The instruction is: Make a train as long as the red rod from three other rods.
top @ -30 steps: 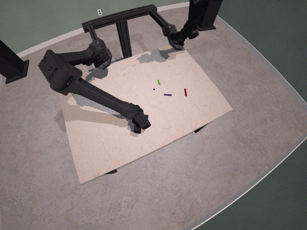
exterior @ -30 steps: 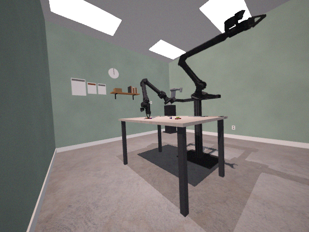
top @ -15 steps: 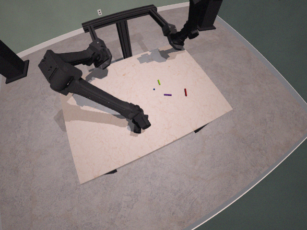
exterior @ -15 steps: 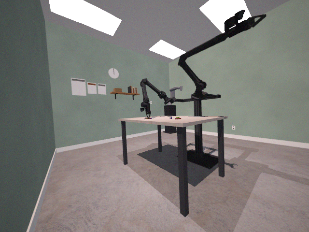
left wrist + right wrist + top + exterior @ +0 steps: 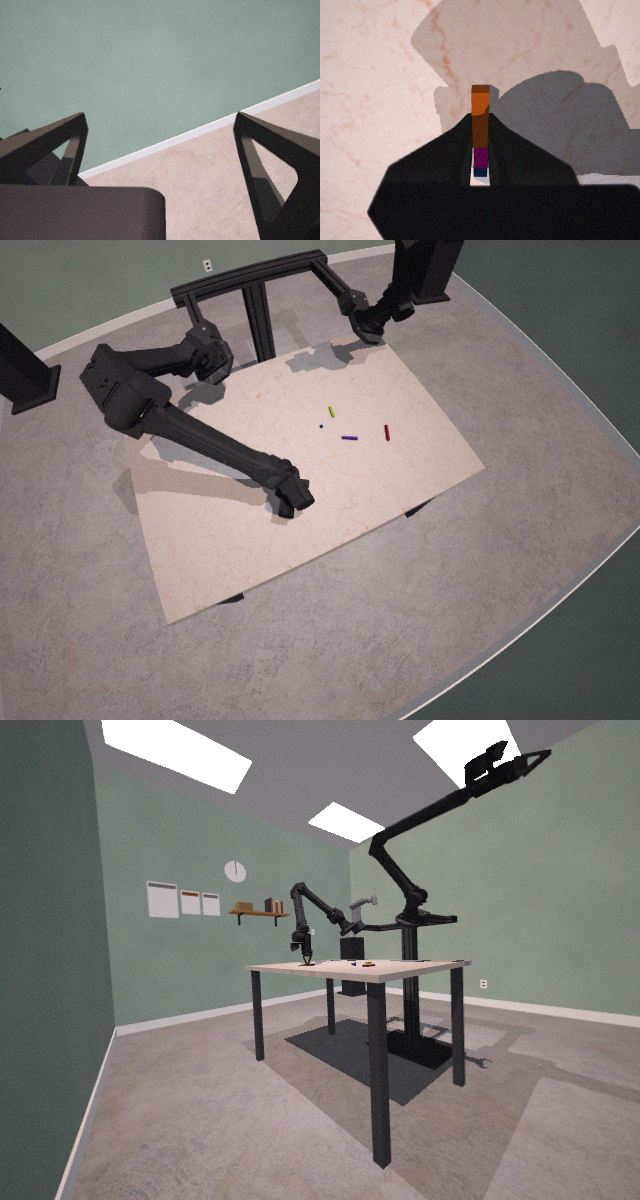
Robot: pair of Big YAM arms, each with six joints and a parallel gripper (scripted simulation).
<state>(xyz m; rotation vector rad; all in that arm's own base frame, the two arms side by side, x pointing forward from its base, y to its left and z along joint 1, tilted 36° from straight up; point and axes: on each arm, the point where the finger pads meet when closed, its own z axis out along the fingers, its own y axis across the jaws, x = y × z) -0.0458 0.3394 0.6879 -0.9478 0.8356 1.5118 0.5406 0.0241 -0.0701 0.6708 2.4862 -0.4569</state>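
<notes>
My right gripper is now 1 cm short of the orange rod. From my right hand the other things lie so: purple rod: 28 cm to the left, 16 cm behind, 1 cm below; then magenta rod: 2 cm behind, 1 cm to the left, 1 cm below; then lime rod: 30 cm behind, 25 cm to the left, 1 cm below.
</notes>
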